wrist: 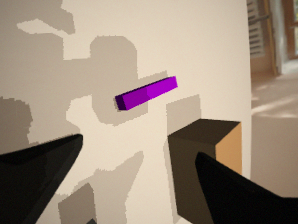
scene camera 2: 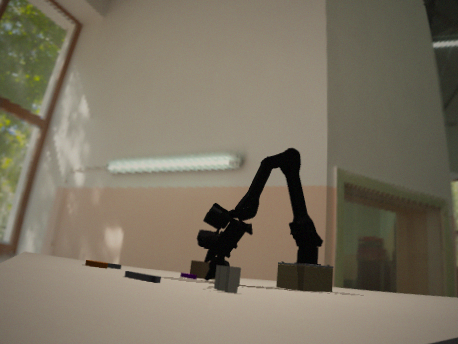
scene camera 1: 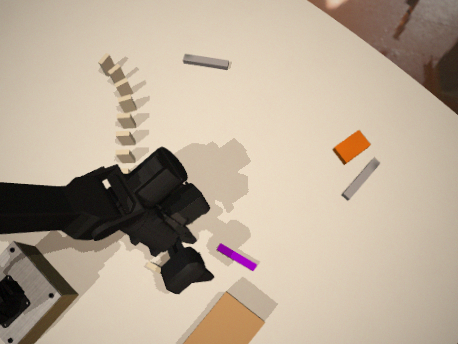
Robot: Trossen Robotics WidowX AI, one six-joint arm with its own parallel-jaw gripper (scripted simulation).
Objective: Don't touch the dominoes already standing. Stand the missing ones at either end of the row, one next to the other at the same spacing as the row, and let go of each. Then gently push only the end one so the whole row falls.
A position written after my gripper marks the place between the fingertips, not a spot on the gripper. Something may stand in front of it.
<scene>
My gripper point(scene camera 1: 203, 259) is open and holds nothing. I also see a purple bar point(wrist: 133, 98).
My gripper is seen too in the wrist view point(wrist: 141, 149) and in scene camera 2 point(scene camera 2: 205, 270).
</scene>
